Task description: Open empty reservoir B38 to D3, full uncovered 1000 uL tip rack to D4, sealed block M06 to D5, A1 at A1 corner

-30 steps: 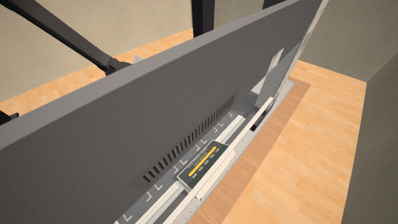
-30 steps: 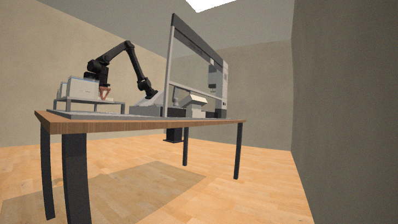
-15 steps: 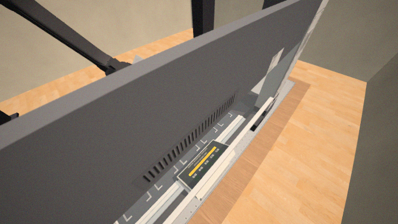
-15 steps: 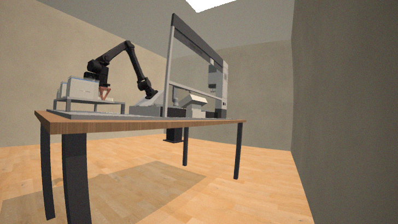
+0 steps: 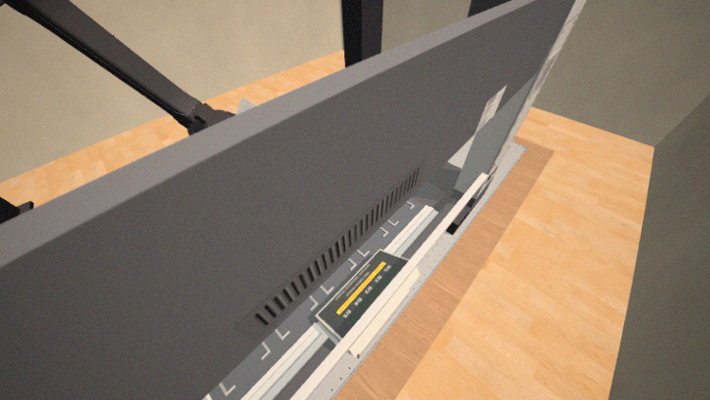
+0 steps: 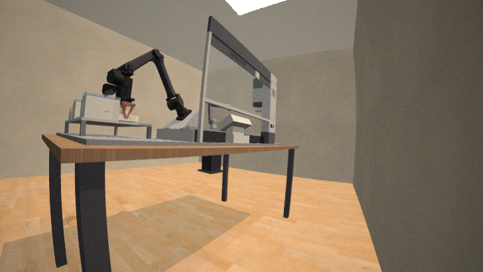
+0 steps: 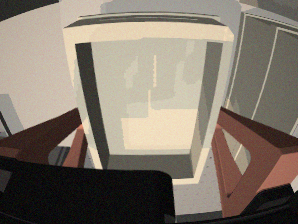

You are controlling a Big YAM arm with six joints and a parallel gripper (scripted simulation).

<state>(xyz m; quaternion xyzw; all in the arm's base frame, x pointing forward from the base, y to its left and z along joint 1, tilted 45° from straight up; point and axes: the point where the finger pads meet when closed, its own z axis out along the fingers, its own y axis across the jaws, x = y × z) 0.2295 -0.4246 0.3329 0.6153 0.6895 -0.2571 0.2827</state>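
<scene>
Now: hand 50 mm past the shelf, 70 mm to the left of it and 40 mm above it. From my hand the other things lie so: pale sealed deep-well block: 110 mm behind, 10 mm to the right, 20 mm above; then shelf label: 60 mm behind, 90 mm to the left, 100 mm below; then cream one-well reservoir: 10 mm below.
</scene>
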